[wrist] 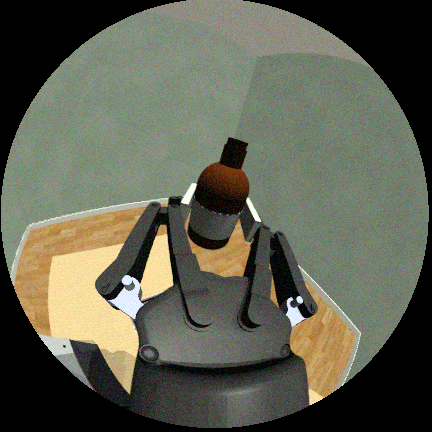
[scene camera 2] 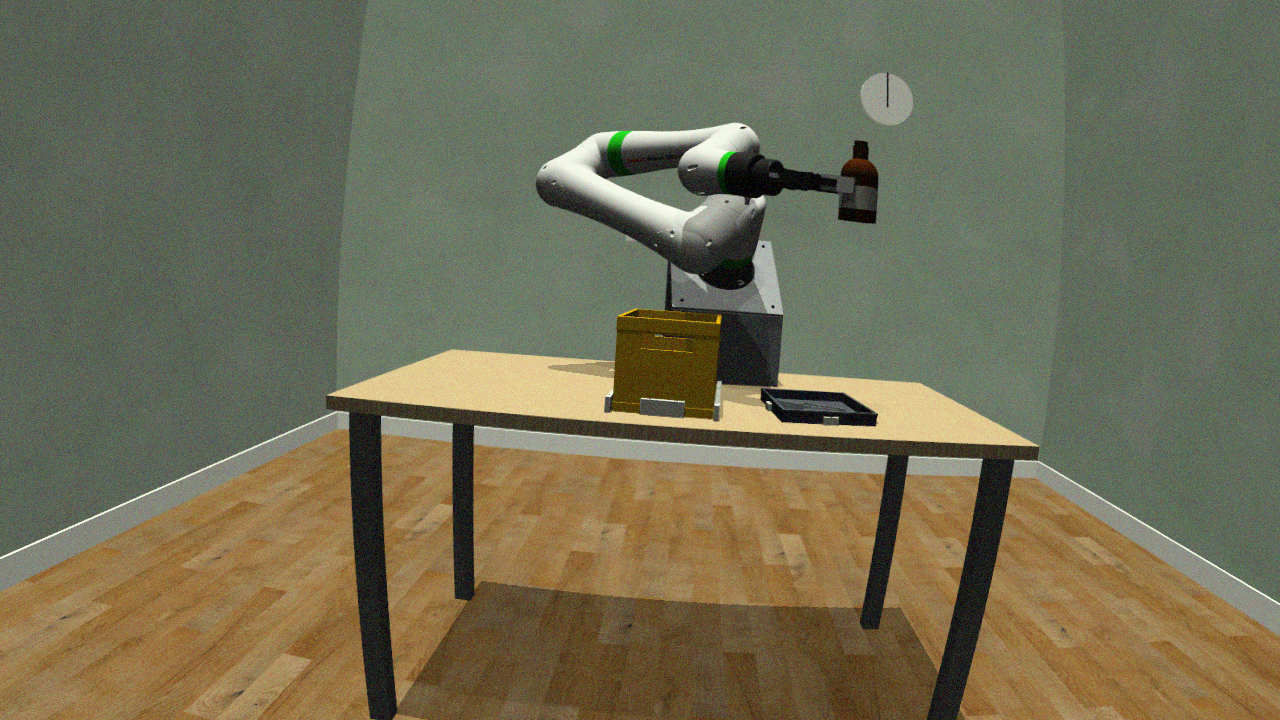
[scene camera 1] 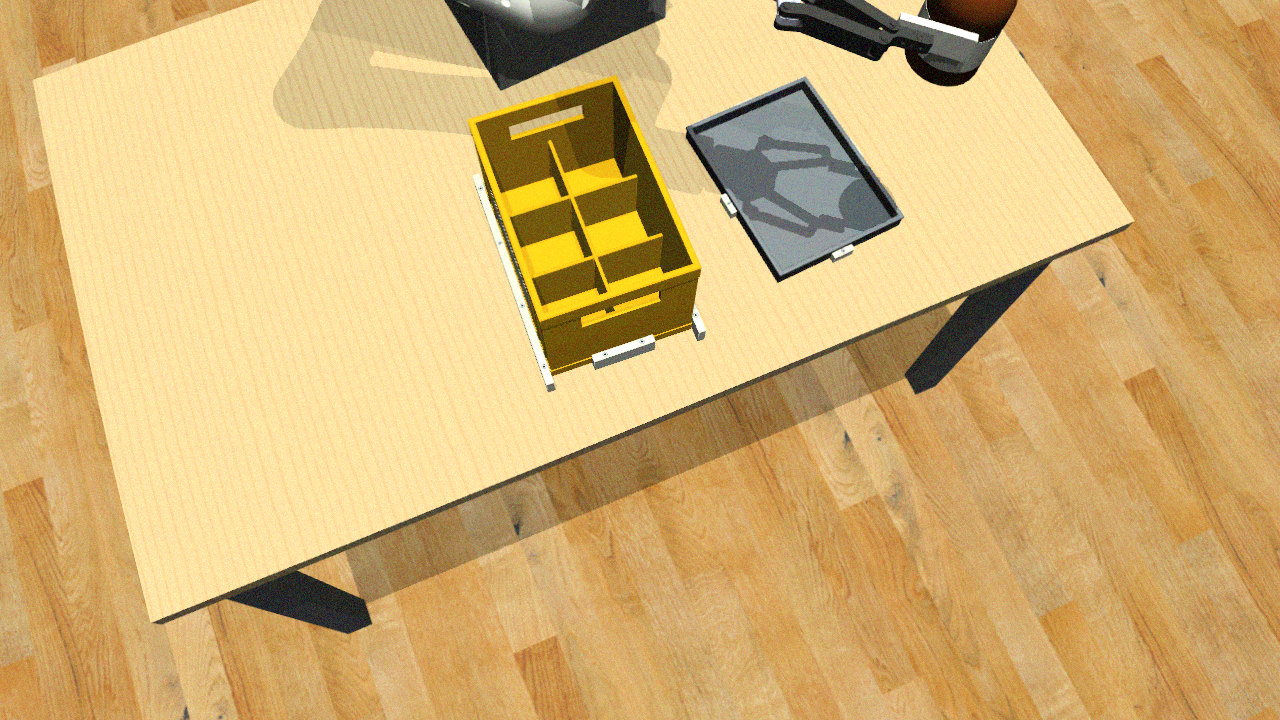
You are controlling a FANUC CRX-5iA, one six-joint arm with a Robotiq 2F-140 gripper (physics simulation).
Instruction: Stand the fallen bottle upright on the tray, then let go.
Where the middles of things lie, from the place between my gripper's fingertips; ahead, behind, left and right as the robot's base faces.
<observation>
The brown bottle point(scene camera 2: 861, 207) lies 1 cm to the right of my hand and 1 cm above it.
</observation>
